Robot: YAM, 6 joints.
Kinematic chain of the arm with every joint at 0, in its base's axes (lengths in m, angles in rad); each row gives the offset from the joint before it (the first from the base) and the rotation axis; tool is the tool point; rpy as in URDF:
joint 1: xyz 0 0 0.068 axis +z
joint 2: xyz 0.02 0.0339 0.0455 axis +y
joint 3: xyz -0.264 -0.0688 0 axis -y
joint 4: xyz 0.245 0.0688 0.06 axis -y
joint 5: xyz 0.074 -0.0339 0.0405 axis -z
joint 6: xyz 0.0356 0 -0.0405 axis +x
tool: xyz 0 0 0 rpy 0 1.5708 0
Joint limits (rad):
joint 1: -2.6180..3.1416
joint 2: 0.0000..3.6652
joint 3: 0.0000..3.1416
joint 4: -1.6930..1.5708
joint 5: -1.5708..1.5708
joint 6: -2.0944..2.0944
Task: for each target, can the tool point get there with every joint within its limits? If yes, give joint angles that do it. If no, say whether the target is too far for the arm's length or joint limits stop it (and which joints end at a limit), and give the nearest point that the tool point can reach.
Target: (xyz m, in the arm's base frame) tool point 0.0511 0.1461 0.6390
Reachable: yes | joints -2.1225 0.9699 2.6111 -0.7549 1.1890 -1.7003
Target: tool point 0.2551 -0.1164 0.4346
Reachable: yes | joints -0.4208 1.2766 1.4414 -0.4510 0.0568 -1.5458
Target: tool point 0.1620 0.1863 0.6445
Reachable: yes | joints 0.8504 1.7694 2.8215 -0.7776 -0.0325 0.5178
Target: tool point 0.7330 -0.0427 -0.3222
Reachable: no: too far | nearest point 0.5545 -0.0323 -0.2104 | short by 0.211 m
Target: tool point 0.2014 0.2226 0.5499
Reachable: yes | joints 0.7395 1.6225 2.2079 -0.7191 -0.9415 0.6491
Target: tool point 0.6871 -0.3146 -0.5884
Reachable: no: too far | nearest point 0.4448 -0.2036 -0.2888 | short by 0.401 m
